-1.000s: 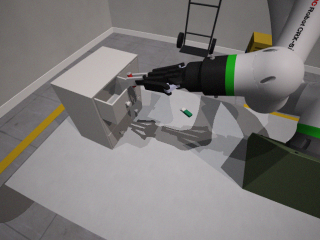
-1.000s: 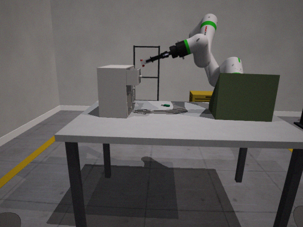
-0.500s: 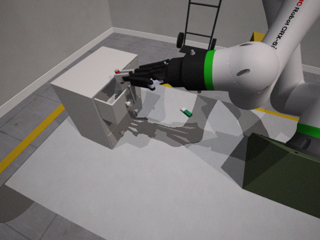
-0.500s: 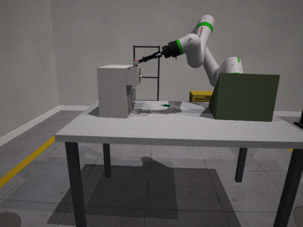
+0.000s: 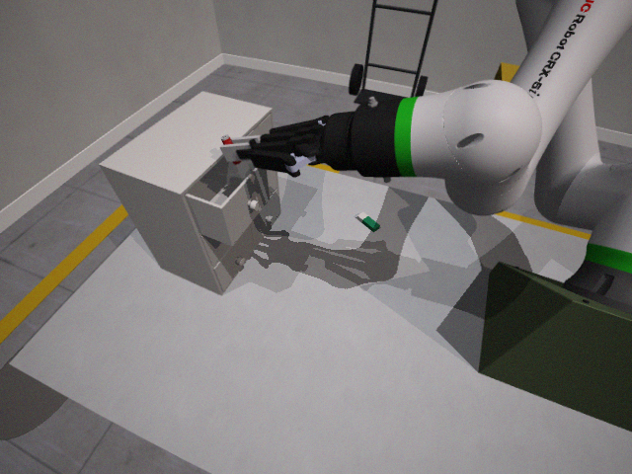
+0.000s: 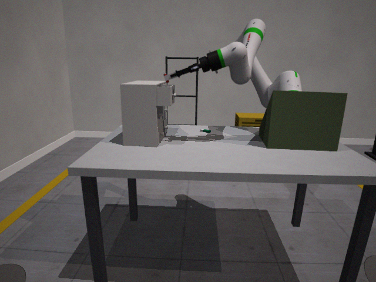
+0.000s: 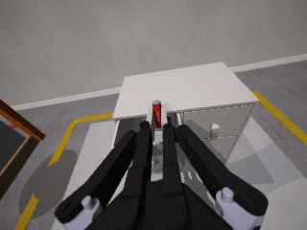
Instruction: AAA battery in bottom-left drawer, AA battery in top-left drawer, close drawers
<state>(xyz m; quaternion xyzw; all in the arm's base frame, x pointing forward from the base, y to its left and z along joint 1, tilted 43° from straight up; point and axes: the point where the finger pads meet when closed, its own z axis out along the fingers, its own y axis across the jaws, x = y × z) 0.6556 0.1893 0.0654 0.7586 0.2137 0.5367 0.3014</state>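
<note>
Now: hand 2 cm short of the red battery and 1 cm above it. Round my hand: green-and-white battery (17 cm behind, 26 cm to the right, 35 cm below); then green battery (13 cm ahead, 34 cm below).
</note>
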